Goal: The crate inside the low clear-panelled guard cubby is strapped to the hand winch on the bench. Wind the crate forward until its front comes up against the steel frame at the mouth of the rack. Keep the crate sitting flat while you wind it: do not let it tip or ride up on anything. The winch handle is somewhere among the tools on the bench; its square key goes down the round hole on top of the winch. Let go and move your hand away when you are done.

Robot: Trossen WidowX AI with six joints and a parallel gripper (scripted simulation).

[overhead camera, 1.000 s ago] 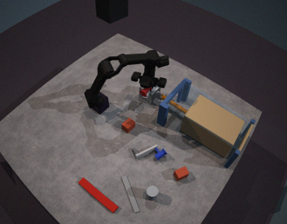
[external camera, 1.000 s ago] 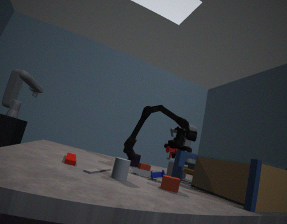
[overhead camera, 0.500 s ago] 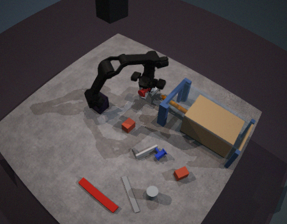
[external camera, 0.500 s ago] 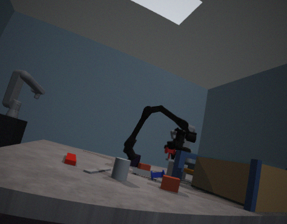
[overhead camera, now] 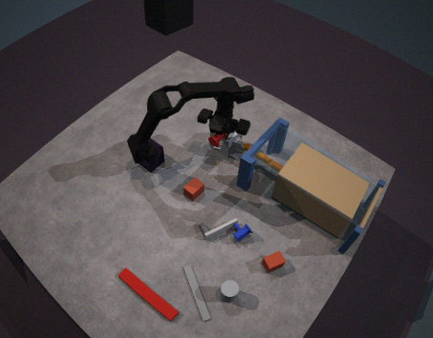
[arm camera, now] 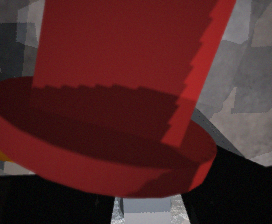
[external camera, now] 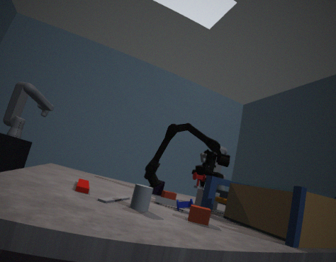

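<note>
Now: gripper tip 10 mm short of the winch handle with red knob, 20 mm to the left of it and 20 mm below it. Also, from my gripper tip: blue t-shaped piece: 290 mm ahead, 200 mm to the right, 70 mm below; then grey strip: 350 mm ahead, 460 mm to the right, 90 mm below; then grey winch: 30 mm behind, 30 mm to the left, 60 mm below.
</note>
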